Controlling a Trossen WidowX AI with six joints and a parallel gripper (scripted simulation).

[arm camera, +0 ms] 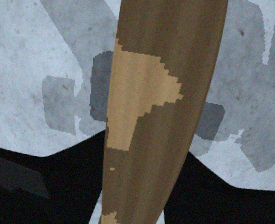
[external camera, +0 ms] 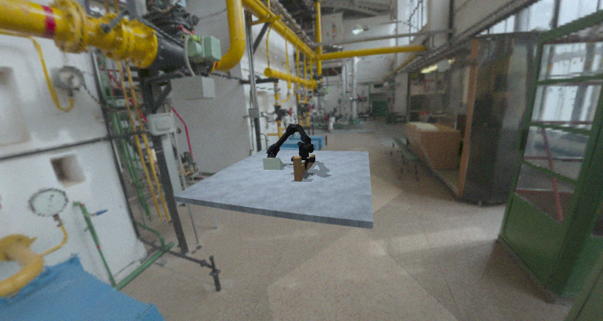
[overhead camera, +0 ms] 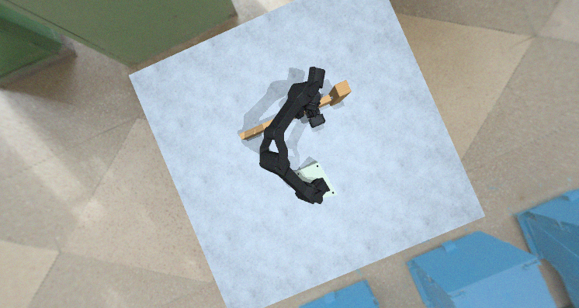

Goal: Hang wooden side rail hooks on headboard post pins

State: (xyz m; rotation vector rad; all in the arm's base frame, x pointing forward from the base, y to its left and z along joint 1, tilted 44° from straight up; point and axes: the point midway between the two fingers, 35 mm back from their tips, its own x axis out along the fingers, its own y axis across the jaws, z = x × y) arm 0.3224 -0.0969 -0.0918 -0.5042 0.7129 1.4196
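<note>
Right now my gripper tip is 2 cm past the wooden headboard post, 13 cm to the left of it and 4 cm below it.
</note>
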